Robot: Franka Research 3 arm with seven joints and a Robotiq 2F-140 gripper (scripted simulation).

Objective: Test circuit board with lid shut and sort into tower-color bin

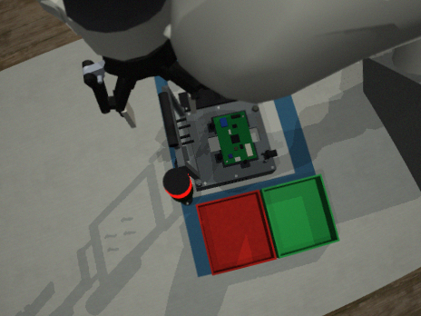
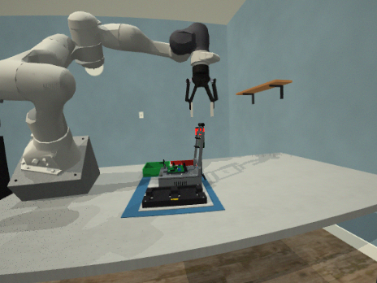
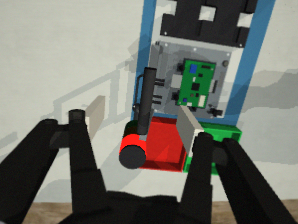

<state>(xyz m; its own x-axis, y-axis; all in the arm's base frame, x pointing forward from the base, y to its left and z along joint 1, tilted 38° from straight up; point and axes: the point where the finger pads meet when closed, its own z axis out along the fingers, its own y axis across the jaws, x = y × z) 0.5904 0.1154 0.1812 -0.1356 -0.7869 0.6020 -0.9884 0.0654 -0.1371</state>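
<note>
Now: hand 13 cm past the green circuit board, 2 cm to the right of it and 26 cm above it. Also, from my hand: latch hook: 18 cm behind, 8 cm to the left, 24 cm below; clear lid: 2 cm behind, 15 cm below; tester plate: 12 cm behind, 2 cm to the left, 26 cm below.
</note>
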